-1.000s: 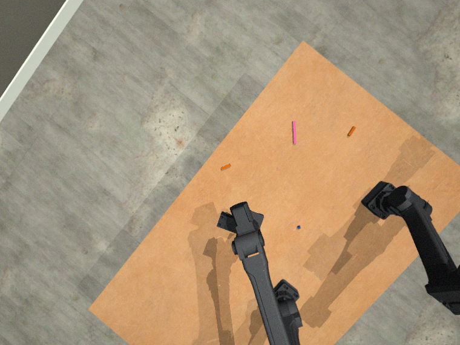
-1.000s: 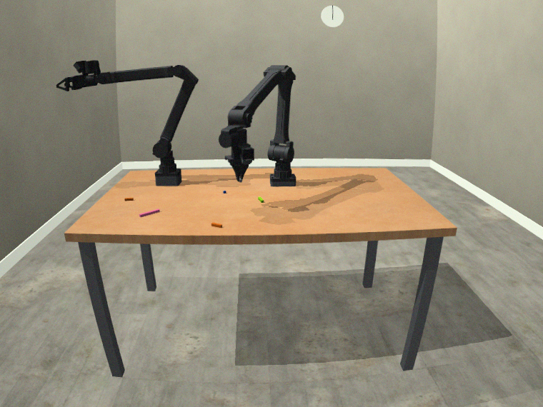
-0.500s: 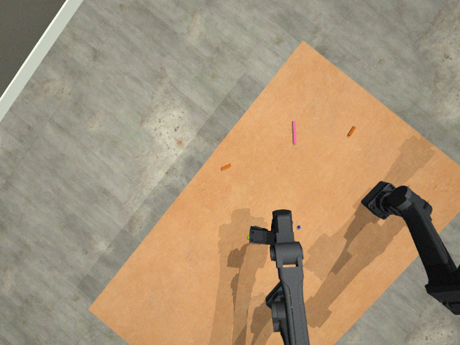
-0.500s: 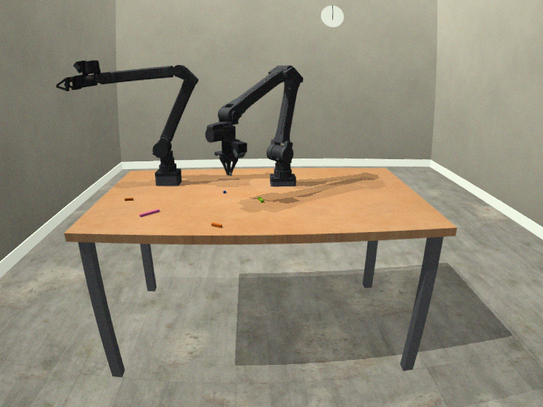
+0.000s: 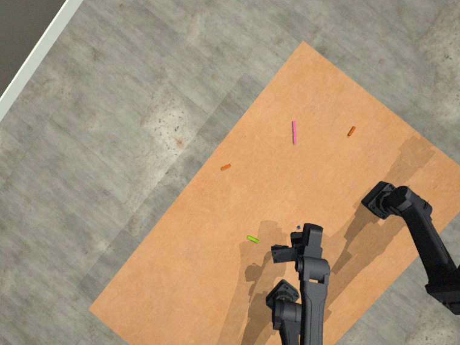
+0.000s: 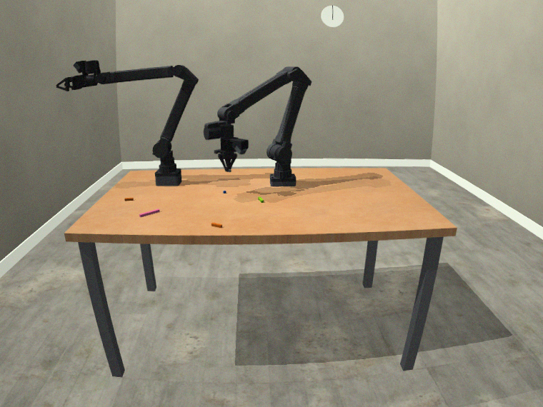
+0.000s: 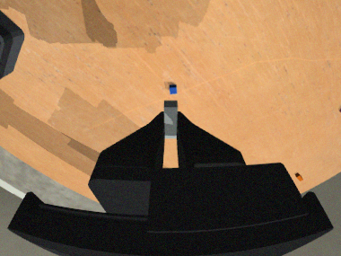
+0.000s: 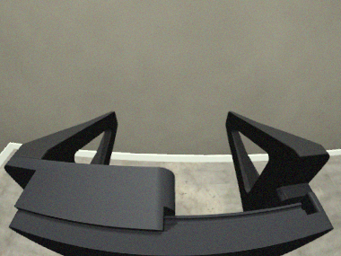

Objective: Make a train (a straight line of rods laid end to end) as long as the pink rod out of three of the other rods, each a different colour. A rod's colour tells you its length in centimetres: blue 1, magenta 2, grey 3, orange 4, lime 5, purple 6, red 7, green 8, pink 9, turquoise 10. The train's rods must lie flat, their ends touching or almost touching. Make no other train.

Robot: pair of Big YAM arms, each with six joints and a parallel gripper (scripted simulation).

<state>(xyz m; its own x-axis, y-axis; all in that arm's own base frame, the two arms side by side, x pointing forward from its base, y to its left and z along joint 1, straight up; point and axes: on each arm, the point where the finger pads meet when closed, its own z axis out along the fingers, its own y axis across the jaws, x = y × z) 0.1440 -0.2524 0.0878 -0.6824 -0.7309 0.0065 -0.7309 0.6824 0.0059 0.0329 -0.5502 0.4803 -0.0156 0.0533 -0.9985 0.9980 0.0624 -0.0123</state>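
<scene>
Now: the grey rod right at my left hand. Also, from my left hand: pink rod 260 mm ahead, 290 mm to the right, 110 mm below; then lime rod 90 mm ahead, 150 mm to the left, 110 mm below; then blue rod 10 mm behind, 20 mm to the right, 110 mm below.
</scene>
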